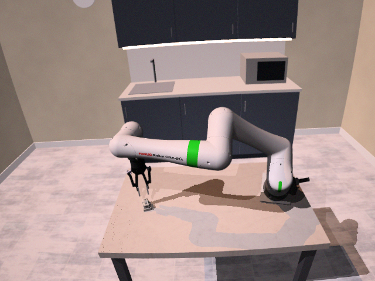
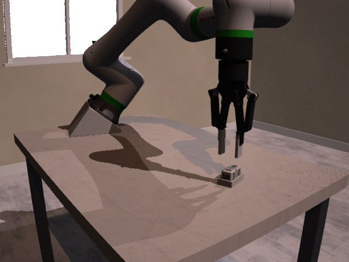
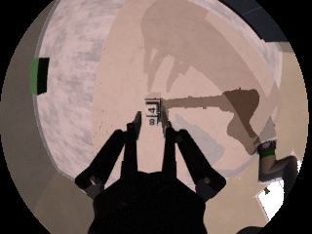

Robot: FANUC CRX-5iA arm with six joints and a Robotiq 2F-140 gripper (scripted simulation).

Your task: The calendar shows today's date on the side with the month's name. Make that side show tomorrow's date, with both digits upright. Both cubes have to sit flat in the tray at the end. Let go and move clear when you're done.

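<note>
Now: the wooden calendar tray 11 cm below my hand, 1 cm to the left of it and 1 cm behind it.
</note>
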